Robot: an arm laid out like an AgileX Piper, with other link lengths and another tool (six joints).
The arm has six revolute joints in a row. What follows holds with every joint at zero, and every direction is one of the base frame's.
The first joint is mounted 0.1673 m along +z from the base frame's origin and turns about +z.
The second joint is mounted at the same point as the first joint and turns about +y.
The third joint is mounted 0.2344 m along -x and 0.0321 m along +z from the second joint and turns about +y.
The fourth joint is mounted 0.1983 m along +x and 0.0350 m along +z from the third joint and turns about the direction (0.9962, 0, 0.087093).
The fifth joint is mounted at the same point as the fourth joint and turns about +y.
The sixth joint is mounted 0.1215 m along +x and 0.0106 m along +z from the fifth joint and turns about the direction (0.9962, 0, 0.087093).
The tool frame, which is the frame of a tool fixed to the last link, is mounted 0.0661 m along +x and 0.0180 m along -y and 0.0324 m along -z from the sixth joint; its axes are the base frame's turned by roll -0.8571, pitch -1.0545 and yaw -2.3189 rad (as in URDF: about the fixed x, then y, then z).
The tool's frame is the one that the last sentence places.
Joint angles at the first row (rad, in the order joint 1, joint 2, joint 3, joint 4, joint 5, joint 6):
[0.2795, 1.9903, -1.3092, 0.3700, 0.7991, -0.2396]
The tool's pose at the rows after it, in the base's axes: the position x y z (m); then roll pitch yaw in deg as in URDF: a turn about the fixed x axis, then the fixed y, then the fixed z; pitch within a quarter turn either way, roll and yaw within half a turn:
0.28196, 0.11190, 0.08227, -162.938, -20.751, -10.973
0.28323, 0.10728, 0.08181, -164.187, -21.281, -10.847
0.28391, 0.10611, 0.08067, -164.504, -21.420, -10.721
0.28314, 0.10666, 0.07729, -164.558, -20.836, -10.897
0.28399, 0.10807, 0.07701, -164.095, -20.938, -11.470
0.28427, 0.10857, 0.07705, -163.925, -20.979, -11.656
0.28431, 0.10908, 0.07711, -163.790, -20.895, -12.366
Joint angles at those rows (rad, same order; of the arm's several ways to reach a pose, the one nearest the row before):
[0.3032, 1.9903, -1.3092, 0.3005, 0.7839, -0.1746]
[0.3013, 1.9903, -1.3092, 0.2687, 0.7809, -0.1528]
[0.3004, 1.9938, -1.3092, 0.2619, 0.7773, -0.1507]
[0.3004, 2.0052, -1.3092, 0.2672, 0.7752, -0.1508]
[0.3004, 2.0065, -1.3092, 0.2753, 0.7683, -0.1497]
[0.3004, 2.0065, -1.3092, 0.2782, 0.7662, -0.1497]
[0.3004, 2.0065, -1.3092, 0.2790, 0.7643, -0.1386]

